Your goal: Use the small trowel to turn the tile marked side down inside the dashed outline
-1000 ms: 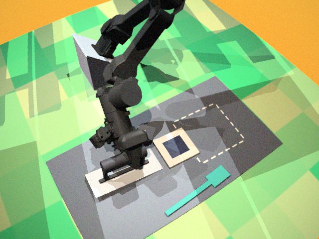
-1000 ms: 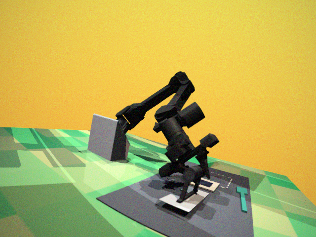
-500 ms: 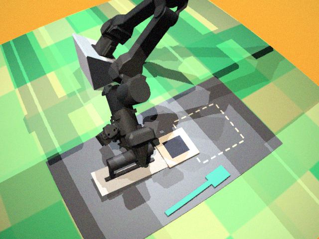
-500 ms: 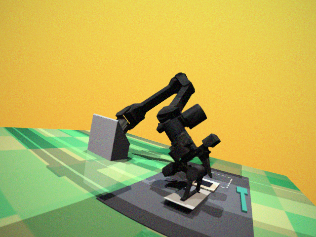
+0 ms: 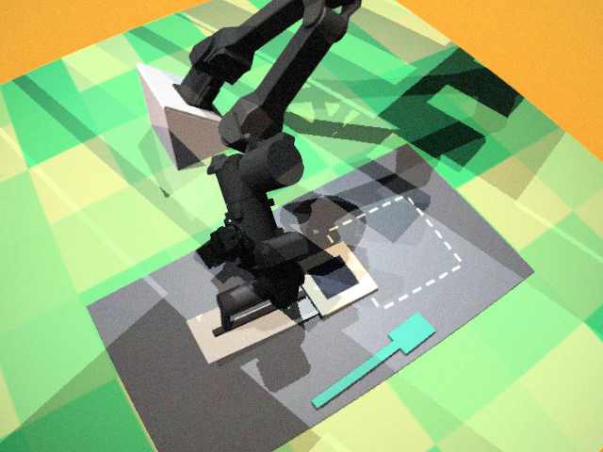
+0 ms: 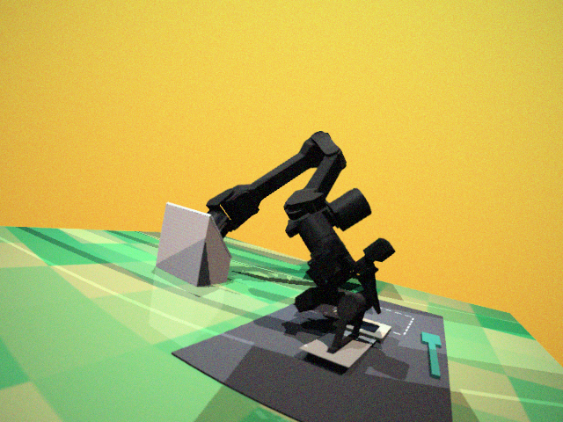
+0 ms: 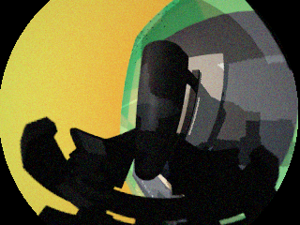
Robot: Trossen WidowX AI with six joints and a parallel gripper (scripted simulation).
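My gripper tip is 80 mm above the grey mat, 70 mm to the right of it and 20 mm past it. Round my gripper tip: cream tile (110 mm to the left, 50 mm below, 20 mm behind); then teal trowel (120 mm ahead, 90 mm to the left, 50 mm below).
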